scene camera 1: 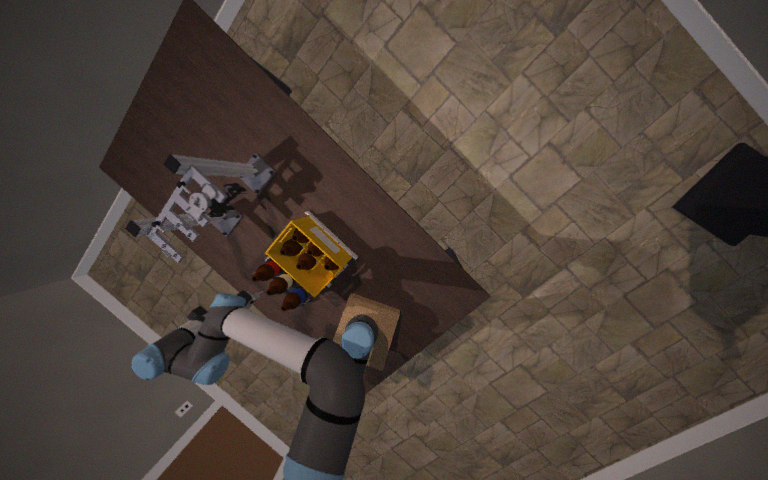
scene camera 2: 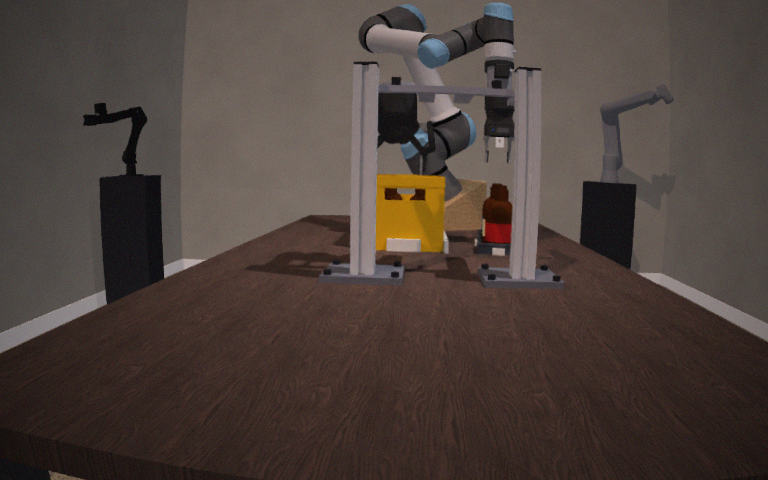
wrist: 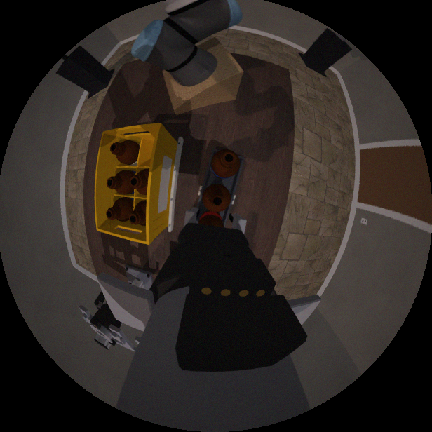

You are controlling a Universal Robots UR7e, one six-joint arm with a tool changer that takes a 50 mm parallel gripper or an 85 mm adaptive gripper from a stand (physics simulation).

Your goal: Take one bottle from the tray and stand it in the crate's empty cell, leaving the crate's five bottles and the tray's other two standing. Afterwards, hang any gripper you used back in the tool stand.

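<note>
The red-labelled bottle (scene camera 1: 265, 271) (scene camera 2: 497, 220) (wrist: 210, 220), the cream-labelled bottle (scene camera 1: 278, 284) (wrist: 216, 196) and the blue-labelled bottle (scene camera 1: 293, 299) (wrist: 226, 164) stand in a row in the dark tray (scene camera 2: 481, 247). The yellow crate (scene camera 1: 317, 280) (scene camera 2: 410, 223) (wrist: 156, 150) stands beside the tray and holds several brown bottles. Its empty cell is at the upper right in the wrist view. My gripper (scene camera 1: 256, 294) (scene camera 2: 497, 158) (wrist: 216, 221), the parallel one, is open and empty, above the red-labelled bottle. In the wrist view its body partly hides that bottle.
The tool stand (scene camera 1: 209, 165) (scene camera 2: 362, 169) rises past the red-labelled bottle's end of the tray, with the black adaptive gripper (scene camera 2: 397, 116) hanging on it. A tan block (scene camera 1: 385, 311) (scene camera 2: 470, 209) (wrist: 217, 95) stands near the arm's base.
</note>
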